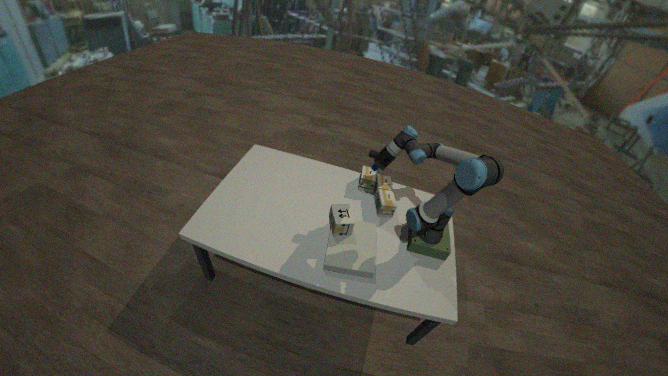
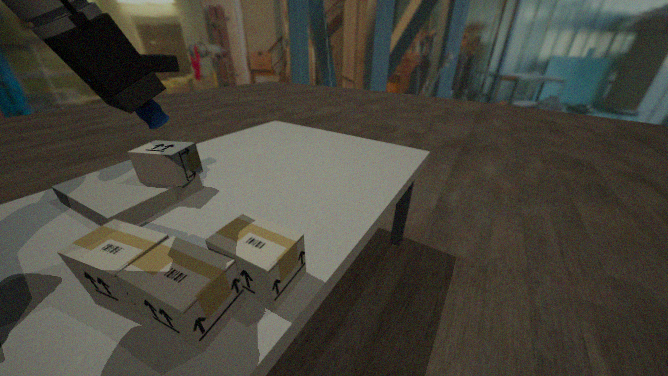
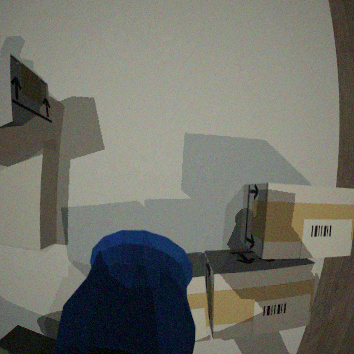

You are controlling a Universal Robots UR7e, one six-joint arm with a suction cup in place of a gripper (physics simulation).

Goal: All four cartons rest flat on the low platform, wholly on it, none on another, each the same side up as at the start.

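Places are measured from the arm's base along level axes (x ahead, y left, z up), in metres.
Where they show: end effector, tool point: (image 1: 373, 168) (image 2: 159, 121) (image 3: 139, 271); arm's base, origin of the base link: (image 1: 429, 233).
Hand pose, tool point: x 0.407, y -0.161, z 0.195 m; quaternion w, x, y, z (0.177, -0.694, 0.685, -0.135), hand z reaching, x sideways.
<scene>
Things, the pixels of their centre, and the offset from my tool point. Level surfaces: height alone.
- low white platform, body centre: (image 2: 129, 187) (image 1: 351, 245) 0.357 m left, 0.005 m back, 0.242 m down
- middle carton, body centre: (image 3: 253, 286) (image 2: 186, 288) (image 1: 382, 187) 0.143 m right, 0.094 m back, 0.218 m down
- outer carton, body centre: (image 3: 294, 217) (image 2: 259, 257) (image 1: 367, 178) 0.185 m right, 0.016 m ahead, 0.218 m down
- white table, its level: 0.266 m down
My suction cup (image 1: 374, 168) (image 2: 153, 115) (image 3: 141, 250) is blue, bears no carton and hangs in the air above the table. One carton (image 1: 341, 220) (image 2: 157, 165) (image 3: 30, 92), double-arrow face up, sits at a far corner of the low white platform (image 1: 350, 272) (image 2: 115, 197) (image 3: 22, 200); I cannot tell whether it overhangs. Three cartons stand on the table, barcode faces up: a carton (image 1: 386, 201) (image 2: 112, 247) (image 3: 197, 310) nearest the platform, a middle carton (image 1: 384, 181) (image 2: 175, 275) (image 3: 260, 295) close beside it, and an outer carton (image 1: 368, 178) (image 2: 257, 245) (image 3: 310, 220) near the table edge.
The white table (image 1: 250, 200) (image 2: 300, 160) (image 3: 225, 75) carries the platform, the cartons and the green base (image 1: 429, 246) of the arm. The arm reaches from this base over the table's edge side. Shadows fall across the platform and around the cartons.
</scene>
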